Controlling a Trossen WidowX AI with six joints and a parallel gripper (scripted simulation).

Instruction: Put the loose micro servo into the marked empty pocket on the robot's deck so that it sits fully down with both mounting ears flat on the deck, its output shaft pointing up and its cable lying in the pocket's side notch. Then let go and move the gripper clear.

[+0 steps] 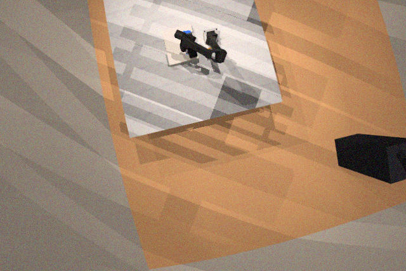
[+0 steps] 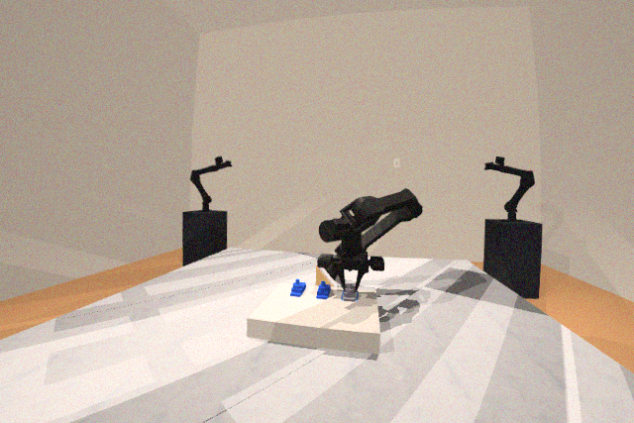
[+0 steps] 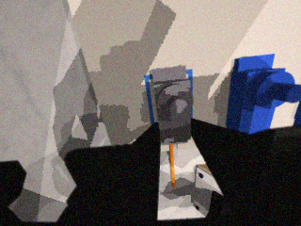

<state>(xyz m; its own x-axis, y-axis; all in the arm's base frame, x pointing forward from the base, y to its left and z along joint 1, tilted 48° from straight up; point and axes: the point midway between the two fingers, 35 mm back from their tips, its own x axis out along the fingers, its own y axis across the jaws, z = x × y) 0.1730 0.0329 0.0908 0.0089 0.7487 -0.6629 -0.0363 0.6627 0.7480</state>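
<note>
Now: the cream deck 13 cm ahead of my gripper tip, 7 cm to the right of it and 3 cm below it.
</note>
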